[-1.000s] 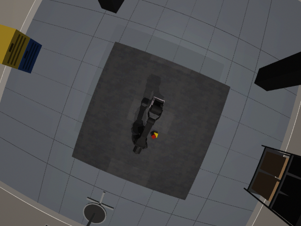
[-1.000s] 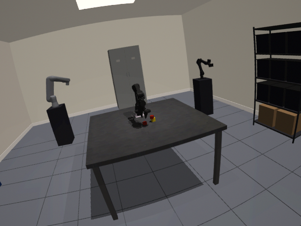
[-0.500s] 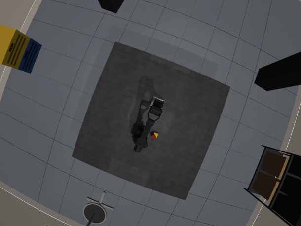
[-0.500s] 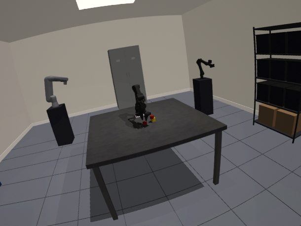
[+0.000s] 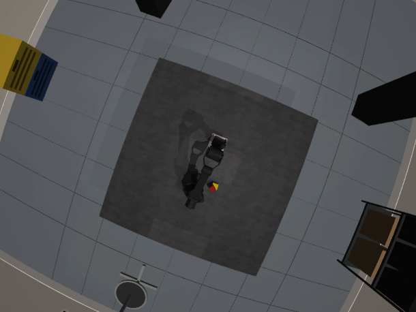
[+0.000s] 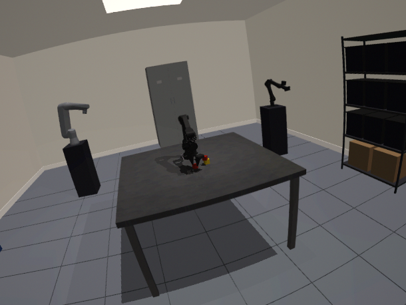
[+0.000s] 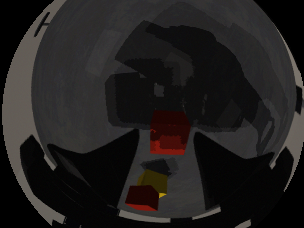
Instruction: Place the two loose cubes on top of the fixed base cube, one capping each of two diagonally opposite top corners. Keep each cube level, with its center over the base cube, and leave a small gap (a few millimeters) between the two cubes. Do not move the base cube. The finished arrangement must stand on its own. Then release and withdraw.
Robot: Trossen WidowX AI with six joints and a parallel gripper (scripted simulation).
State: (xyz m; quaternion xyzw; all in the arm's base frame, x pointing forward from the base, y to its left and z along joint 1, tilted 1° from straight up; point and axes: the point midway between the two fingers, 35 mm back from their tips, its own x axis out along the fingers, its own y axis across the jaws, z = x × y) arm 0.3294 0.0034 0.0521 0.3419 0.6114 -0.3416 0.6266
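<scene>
Right now the yellow base cube is 10 cm to the left of my gripper tip and 5 cm behind it.
</scene>
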